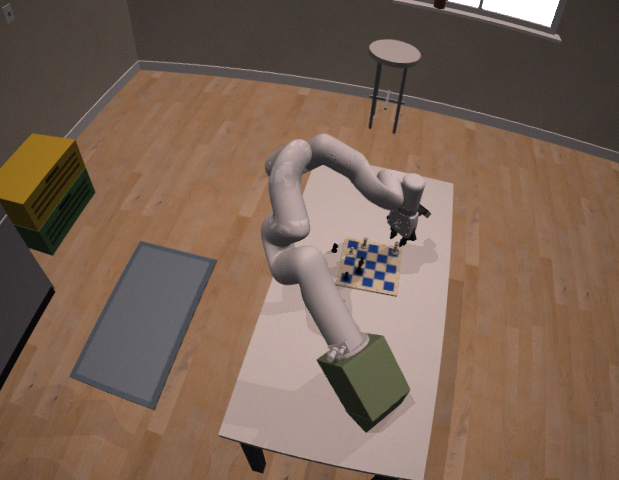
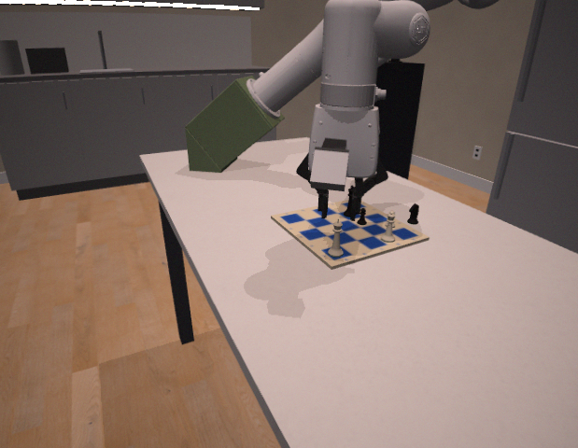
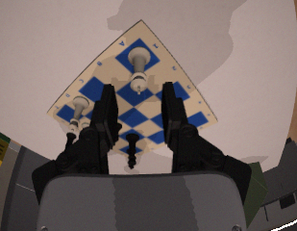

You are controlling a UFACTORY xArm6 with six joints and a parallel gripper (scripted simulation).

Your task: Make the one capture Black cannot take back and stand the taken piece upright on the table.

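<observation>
My hand is 60 mm above the white piece. Also, from my hand: black pawn (100 mm to the left, 100 mm behind, 70 mm below); then blue-and-tan chessboard (90 mm below, 90 mm behind, 60 mm to the left); then tall black piece (140 mm behind, 90 mm to the left, 60 mm below).
</observation>
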